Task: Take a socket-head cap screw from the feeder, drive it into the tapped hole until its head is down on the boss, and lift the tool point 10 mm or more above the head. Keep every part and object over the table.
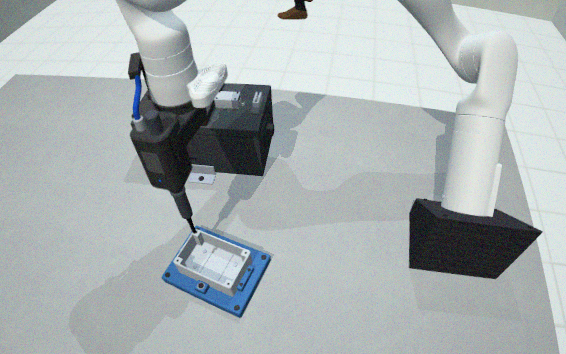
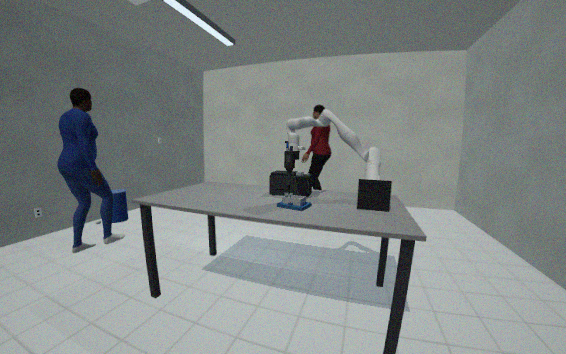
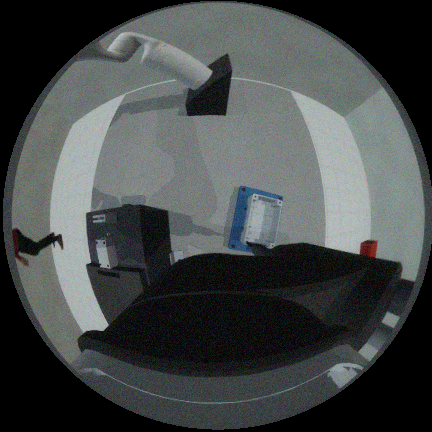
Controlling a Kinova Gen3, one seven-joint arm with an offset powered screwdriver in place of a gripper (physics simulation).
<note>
In view: a screw feeder (image 3: 130,232) and a blue plate (image 3: 234,238).
</note>
